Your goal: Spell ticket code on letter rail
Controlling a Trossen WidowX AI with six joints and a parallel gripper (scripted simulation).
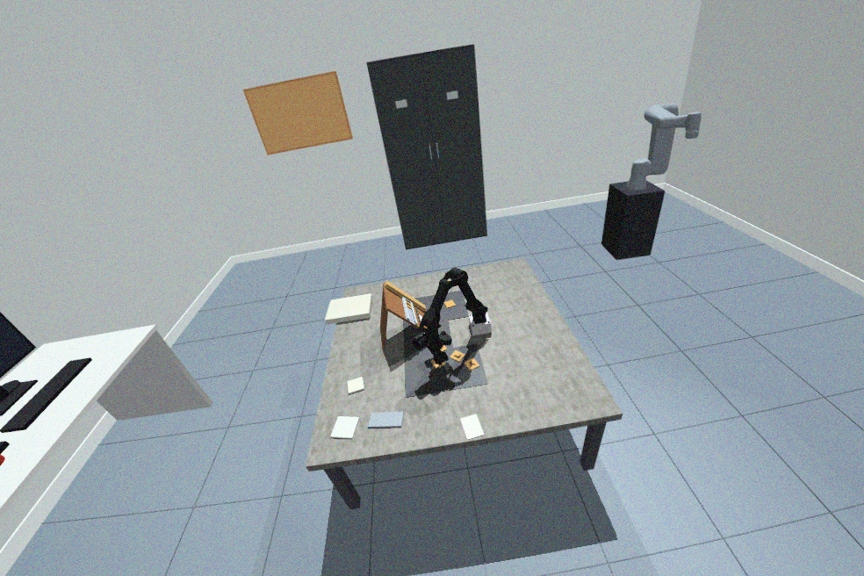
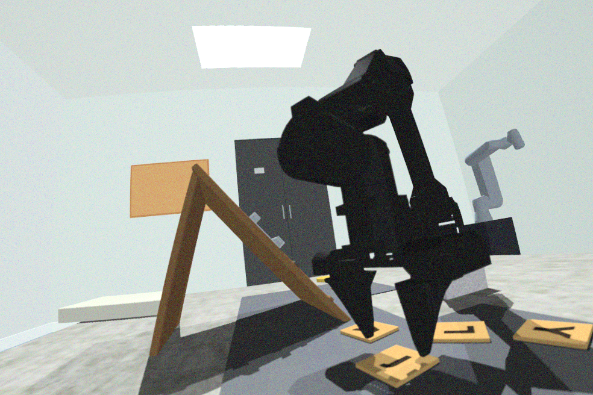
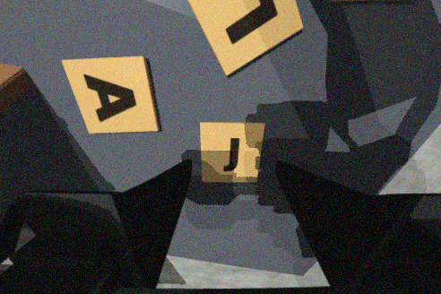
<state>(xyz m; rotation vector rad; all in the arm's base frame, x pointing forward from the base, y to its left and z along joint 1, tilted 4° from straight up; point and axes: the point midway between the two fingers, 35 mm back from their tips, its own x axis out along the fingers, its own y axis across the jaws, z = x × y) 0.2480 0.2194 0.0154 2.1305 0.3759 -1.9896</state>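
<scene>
My gripper tip is now 20 mm above the j tile. Also, from my gripper tip: letter tile 100 mm behind, 30 mm to the right, 20 mm below; then dark mat 210 mm to the right, 40 mm behind, 20 mm below; then y tile 160 mm behind, 40 mm to the left, 20 mm below.
</scene>
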